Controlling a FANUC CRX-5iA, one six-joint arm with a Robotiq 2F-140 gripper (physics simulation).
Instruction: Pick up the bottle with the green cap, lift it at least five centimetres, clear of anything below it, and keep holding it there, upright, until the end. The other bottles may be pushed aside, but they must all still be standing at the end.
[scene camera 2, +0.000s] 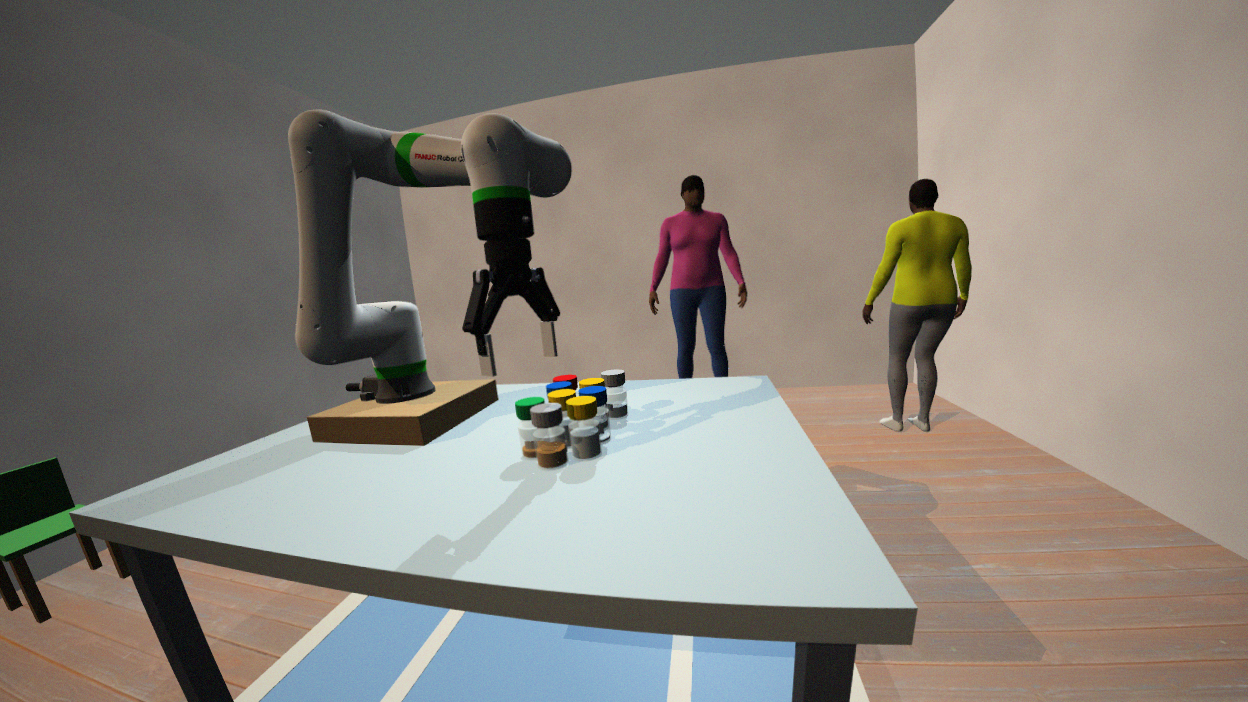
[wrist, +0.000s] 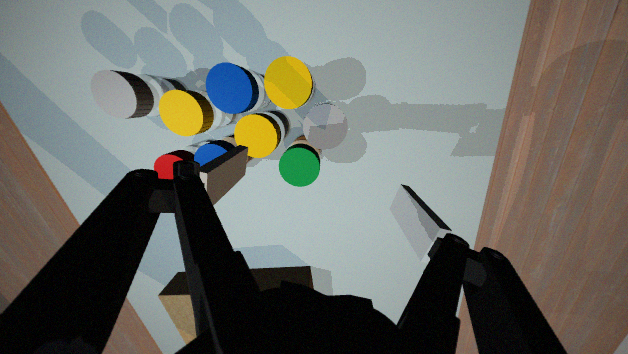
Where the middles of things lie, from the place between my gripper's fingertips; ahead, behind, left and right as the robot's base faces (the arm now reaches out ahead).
Labels:
I see the green-capped bottle (scene camera 2: 525, 428) 130 mm below my hand, 30 mm to the left of it and 10 mm behind it. The rest, counted from my hand: blue-capped bottle (scene camera 2: 599, 392): 130 mm below, 100 mm to the left, 90 mm ahead; red-capped bottle (wrist: 163, 165): 200 mm to the left, 130 mm below, 10 mm behind.

